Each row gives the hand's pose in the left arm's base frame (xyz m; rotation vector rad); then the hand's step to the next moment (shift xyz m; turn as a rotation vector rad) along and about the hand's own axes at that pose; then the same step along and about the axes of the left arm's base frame.
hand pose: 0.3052 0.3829 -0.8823 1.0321 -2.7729 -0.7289
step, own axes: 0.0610 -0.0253 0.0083 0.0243 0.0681 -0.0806
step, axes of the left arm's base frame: -0.0338 -0.0522 -0.0237 -0.0390 -0.0032 0.1009
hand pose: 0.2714 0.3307 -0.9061 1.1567 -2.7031 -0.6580
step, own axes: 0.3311 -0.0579 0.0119 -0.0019 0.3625 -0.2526
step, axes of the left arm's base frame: -0.1964 -0.2678 -0.0533 -0.1659 0.1369 0.3859
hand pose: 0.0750 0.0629 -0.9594 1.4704 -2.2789 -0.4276
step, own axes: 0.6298 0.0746 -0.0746 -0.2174 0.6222 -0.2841
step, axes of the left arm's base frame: -0.2572 -0.5492 0.1999 -0.2772 0.4370 0.4973
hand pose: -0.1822 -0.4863 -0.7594 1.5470 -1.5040 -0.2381
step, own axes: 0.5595 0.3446 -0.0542 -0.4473 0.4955 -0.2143
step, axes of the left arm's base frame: -0.0687 -0.3932 0.5248 -0.2921 0.5791 0.2662
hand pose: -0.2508 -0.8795 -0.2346 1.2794 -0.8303 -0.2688
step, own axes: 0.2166 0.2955 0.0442 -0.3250 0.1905 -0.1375
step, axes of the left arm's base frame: 0.0427 -0.0743 0.3589 -0.1805 0.3560 0.0390
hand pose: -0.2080 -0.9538 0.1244 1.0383 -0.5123 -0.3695
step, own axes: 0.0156 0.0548 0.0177 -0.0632 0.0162 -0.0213
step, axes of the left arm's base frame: 0.0056 0.0046 0.0592 -0.0392 0.0556 -0.0086
